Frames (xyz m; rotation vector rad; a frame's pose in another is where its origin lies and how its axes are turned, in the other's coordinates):
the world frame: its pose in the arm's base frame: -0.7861 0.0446 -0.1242 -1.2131 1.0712 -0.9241
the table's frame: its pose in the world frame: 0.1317 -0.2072 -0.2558 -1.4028 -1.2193 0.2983
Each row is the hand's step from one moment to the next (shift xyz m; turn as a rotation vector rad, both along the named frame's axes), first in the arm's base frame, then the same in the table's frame.
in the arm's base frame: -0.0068 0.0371 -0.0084 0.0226 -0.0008 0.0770
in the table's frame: -0.0034 -0.0163 0.0348 -0.0504 -0.0404 -0.0476
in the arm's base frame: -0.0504 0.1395 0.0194 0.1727 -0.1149 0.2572
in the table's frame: -0.0680 -0.0610 0.1185 -0.0953 -0.1302 -0.2883
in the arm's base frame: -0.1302 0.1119 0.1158 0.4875 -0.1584 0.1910
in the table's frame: -0.1857 -0.0195 0.0895 0.1392 -0.2989 -0.4365
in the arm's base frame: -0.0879 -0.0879 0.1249 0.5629 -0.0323 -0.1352
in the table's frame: -0.1349 0.0765 -0.0837 0.4250 -0.3252 -0.2230
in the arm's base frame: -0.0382 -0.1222 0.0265 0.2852 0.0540 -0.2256
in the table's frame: -0.0212 0.0962 -0.0859 0.3314 -0.1585 0.0140
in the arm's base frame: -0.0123 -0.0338 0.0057 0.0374 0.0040 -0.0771
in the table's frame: -0.0055 0.0284 -0.0222 0.0828 -0.0032 0.0220
